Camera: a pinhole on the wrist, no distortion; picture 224 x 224 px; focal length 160.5 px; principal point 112.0 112.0 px. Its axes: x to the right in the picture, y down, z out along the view. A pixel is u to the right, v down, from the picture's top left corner.
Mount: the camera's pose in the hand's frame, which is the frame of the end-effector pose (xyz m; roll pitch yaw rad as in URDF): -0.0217 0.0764 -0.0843 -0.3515 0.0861 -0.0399
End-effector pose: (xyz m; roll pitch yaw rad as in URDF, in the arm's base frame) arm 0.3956 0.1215 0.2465 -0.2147 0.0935 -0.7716
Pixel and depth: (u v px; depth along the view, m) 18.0 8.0 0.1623
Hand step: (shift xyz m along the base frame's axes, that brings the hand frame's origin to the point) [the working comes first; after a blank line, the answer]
In the camera's frame: -0.0951 -0.1052 0.1623

-0.0243 0.1069 0.1104
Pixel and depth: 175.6 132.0 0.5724
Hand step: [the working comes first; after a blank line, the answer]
In the camera's frame: 0.2268 0.0713 0.5724

0.4915 0.0920 0.3020
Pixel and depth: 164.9 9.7 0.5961
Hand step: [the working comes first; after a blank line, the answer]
In the camera's frame: 0.1965 -0.3799 0.5961

0.2309 -0.1662 0.5676
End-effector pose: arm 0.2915 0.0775 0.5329 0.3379 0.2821 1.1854
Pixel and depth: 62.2 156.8 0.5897
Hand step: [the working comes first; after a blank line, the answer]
In the camera's frame: -0.1830 0.1646 0.5897

-0.2487 0.1133 0.5673
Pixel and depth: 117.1 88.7 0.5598
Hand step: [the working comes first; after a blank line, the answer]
In the camera's frame: 0.0178 -0.0813 0.5598

0.0468 0.1819 0.4691
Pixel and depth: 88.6 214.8 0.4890
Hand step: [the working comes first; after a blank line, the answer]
In the camera's frame: -0.0713 0.3132 0.4890

-0.3590 0.2308 0.4305
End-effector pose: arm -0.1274 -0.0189 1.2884 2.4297 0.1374 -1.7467
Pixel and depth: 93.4 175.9 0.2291
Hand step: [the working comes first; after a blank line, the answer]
In the camera's frame: -0.0265 0.0912 0.2291

-0.2422 0.0577 0.0839
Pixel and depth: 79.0 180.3 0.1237
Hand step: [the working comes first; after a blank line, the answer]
In the camera's frame: -0.0254 0.0526 0.1237

-0.1323 0.0449 0.1025
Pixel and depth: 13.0 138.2 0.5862
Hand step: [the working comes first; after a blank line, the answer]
In the camera's frame: -0.3616 0.0957 0.5862

-0.5221 0.4345 -0.0559
